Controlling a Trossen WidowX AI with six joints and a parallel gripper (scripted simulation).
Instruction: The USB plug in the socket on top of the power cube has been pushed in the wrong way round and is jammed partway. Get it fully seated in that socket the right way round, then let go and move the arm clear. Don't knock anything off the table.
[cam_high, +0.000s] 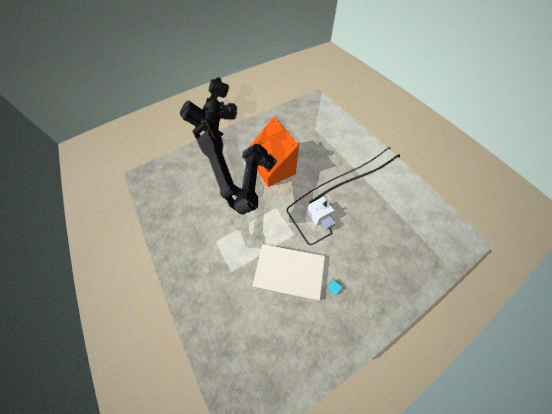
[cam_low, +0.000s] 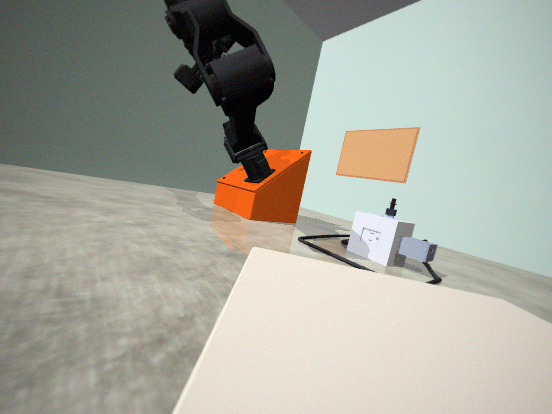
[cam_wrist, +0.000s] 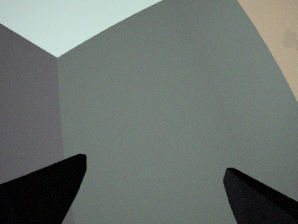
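The USB plug is 53 cm ahead of my gripper tip, 30 cm below it and 17 cm to the left of it. The rest, counted from my gripper tip: teal cube 81 cm ahead, 38 cm below; then flat beige box 66 cm ahead, 38 cm below, 10 cm to the right.
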